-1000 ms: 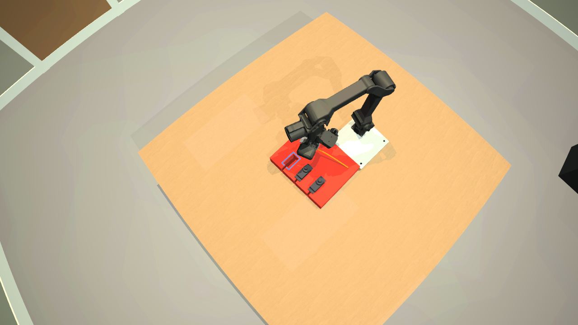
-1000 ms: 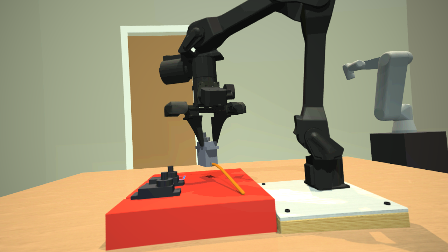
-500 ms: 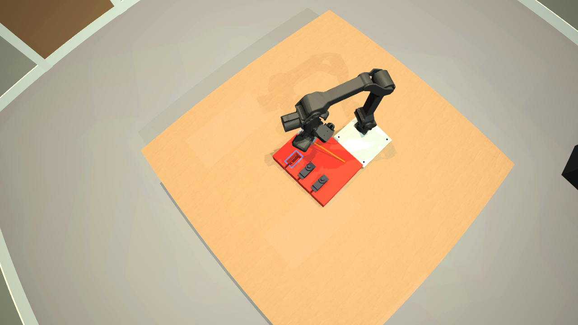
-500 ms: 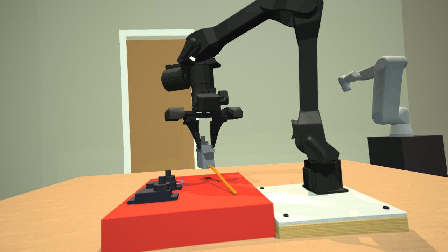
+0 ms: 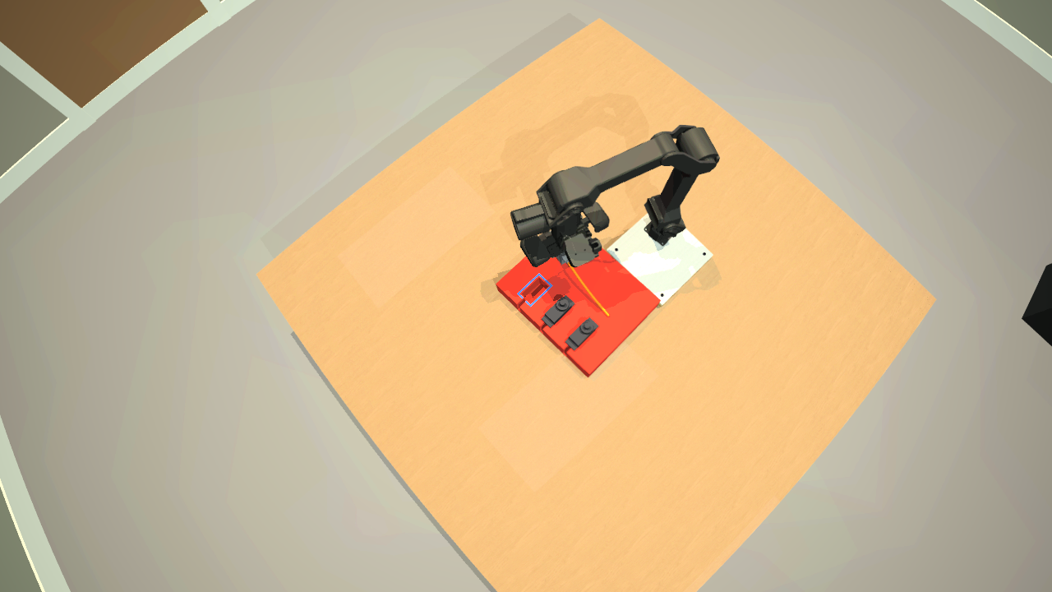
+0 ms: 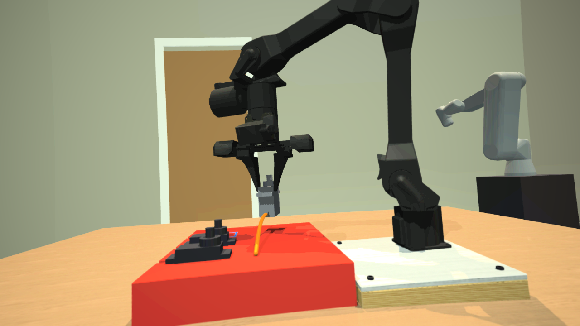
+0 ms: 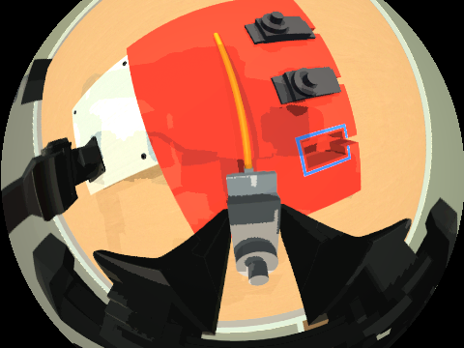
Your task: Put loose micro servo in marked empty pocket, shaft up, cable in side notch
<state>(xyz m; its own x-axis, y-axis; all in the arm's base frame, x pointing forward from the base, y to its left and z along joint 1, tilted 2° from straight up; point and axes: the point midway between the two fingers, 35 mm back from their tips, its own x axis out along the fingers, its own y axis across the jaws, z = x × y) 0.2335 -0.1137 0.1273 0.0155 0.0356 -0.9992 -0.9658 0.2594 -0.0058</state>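
My gripper tip is now 10 mm past the red deck, 80 mm to the right of it and 100 mm above it.
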